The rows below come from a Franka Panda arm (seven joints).
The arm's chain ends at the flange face. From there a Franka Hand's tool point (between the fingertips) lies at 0.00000 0.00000 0.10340 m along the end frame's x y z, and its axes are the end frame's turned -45 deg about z.
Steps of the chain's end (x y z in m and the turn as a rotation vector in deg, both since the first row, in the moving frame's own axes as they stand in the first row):
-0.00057 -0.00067 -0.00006 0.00 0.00 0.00
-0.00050 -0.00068 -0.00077 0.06 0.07 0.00
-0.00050 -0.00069 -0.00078 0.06 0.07 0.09
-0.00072 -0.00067 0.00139 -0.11 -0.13 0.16
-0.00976 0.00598 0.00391 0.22 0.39 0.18
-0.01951 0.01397 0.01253 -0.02 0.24 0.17
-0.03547 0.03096 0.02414 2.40 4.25 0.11
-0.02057 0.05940 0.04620 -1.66 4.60 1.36
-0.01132 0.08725 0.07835 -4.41 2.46 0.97
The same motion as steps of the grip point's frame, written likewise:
0.00007 -0.00088 -0.00006 0.00 0.00 0.00
0.00029 -0.00082 -0.00077 -0.01 0.09 0.00
0.00030 -0.00083 -0.00078 -0.01 0.09 0.09
-0.00034 -0.00101 0.00139 0.01 -0.17 0.16
-0.01035 -0.00245 0.00391 -0.12 0.43 0.18
-0.02339 -0.00359 0.01253 -0.18 0.16 0.17
-0.03850 -0.00082 0.02377 -1.31 4.70 0.11
-0.05290 0.03548 0.04582 -4.43 2.08 1.36
-0.07226 0.06242 0.07795 -4.86 -1.38 0.97

